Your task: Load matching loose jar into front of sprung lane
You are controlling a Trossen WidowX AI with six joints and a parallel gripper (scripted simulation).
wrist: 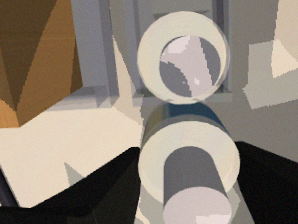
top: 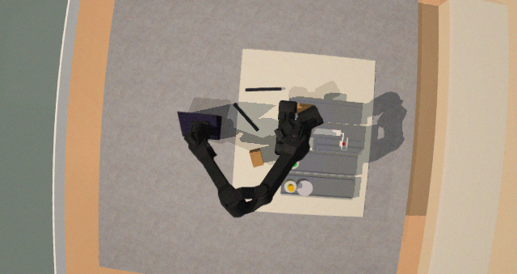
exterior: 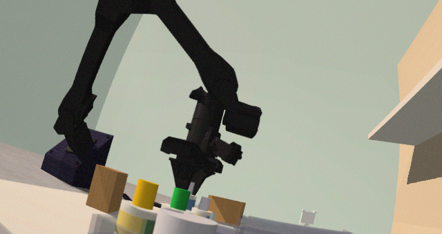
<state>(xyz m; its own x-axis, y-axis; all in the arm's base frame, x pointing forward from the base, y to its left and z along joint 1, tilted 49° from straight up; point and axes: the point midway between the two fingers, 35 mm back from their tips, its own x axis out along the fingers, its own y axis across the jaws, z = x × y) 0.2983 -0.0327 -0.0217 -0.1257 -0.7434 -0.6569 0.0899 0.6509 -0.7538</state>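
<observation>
The sprung lane lies 19 cm ahead of my gripper tip, 4 cm to the right of it and 3 cm below it. Also, from my gripper tip: wooden block: 10 cm behind, 11 cm to the right, 2 cm below; then white pusher plate: 15 cm ahead, 4 cm to the right.
</observation>
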